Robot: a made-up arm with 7 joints.
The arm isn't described. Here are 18 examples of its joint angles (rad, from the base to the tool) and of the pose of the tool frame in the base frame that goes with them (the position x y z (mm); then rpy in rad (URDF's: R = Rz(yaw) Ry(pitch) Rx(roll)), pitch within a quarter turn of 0, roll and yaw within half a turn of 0).
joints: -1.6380 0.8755 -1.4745 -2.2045 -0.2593 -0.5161 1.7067
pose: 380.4 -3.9 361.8 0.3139 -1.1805 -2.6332
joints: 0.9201 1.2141 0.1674 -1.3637 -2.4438 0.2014 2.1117
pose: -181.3 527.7 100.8 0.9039 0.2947 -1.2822
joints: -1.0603 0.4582 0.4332 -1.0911 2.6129 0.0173 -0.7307
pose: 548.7 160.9 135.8 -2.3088 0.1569 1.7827
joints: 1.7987 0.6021 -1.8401 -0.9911 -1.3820 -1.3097 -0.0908
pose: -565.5 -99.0 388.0 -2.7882 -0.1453 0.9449
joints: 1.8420 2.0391 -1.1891 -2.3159 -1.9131 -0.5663 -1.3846
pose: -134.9 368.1 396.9 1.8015 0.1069 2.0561
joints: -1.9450 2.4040 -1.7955 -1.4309 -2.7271 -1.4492 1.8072
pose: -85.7 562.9 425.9 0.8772 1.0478 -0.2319
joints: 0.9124 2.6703 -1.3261 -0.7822 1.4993 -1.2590 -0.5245
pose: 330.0 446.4 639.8 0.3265 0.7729 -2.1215
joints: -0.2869 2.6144 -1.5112 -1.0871 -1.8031 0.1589 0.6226
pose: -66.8 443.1 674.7 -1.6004 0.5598 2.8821
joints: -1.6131 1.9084 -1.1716 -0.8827 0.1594 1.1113 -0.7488
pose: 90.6 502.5 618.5 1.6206 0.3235 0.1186
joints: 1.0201 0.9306 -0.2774 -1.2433 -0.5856 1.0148 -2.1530
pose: -263.8 367.9 -34.7 -1.3270 -0.4765 -3.0132
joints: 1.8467 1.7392 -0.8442 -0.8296 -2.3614 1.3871 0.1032
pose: -250.4 541.3 465.1 0.0955 -0.1444 2.3952
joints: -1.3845 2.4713 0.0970 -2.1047 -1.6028 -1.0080 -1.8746
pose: -208.0 256.8 573.6 -3.0943 -1.0643 3.0834
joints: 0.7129 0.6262 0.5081 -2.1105 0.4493 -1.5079 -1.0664
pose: -146.7 370.7 34.9 2.9205 0.4280 -1.6995
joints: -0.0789 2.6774 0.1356 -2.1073 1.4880 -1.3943 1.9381
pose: 147.2 146.8 708.6 -2.1431 -0.8247 0.3444
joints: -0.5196 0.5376 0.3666 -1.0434 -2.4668 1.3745 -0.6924
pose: 395.8 246.3 -53.1 2.8326 0.3339 1.0877
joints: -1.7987 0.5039 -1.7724 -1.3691 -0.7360 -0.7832 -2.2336
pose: 443.1 -147.0 337.4 -0.5569 0.0222 -0.0962
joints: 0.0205 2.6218 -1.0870 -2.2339 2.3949 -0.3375 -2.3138
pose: 119.9 403.0 587.6 0.4085 0.6310 -1.8666
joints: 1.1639 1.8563 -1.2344 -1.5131 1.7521 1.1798 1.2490
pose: -156.8 566.7 276.0 1.8378 -0.0526 1.8423
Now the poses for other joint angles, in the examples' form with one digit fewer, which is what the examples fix.
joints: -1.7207 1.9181 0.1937 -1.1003 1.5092 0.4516 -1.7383
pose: -152 552 592 2.916 -0.024 -1.381
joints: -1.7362 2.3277 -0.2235 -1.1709 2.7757 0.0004 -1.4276
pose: -257 532 572 -3.048 0.059 -2.387
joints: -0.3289 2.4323 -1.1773 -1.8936 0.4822 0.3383 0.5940
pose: 84 420 560 0.939 0.064 -0.730
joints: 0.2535 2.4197 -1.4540 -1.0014 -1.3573 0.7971 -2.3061
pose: 9 538 568 1.449 -0.856 -0.761
